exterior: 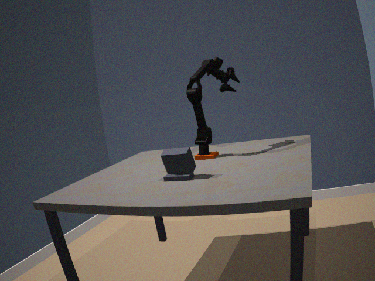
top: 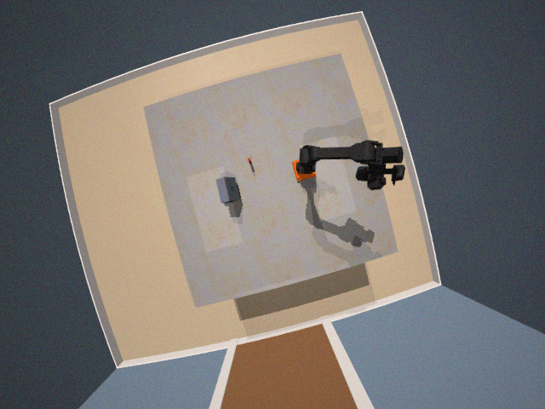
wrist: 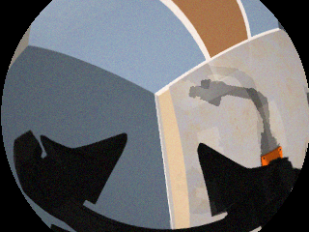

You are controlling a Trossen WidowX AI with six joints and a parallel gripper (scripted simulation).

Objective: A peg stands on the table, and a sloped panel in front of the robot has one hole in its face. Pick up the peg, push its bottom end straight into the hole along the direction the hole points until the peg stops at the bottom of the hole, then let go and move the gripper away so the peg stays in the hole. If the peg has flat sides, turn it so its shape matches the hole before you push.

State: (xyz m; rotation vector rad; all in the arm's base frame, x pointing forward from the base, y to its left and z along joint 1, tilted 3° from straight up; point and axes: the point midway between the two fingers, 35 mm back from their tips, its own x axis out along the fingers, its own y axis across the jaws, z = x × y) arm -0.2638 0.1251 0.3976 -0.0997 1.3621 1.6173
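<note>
My gripper tip is now 58 cm short of the red peg, 33 cm above it and 24 cm to the left of it. Round my gripper tip: panel foot: 74 cm ahead, 38 cm below, 8 cm to the right; grey sloped panel: 72 cm ahead, 30 cm below, 8 cm to the right.
</note>
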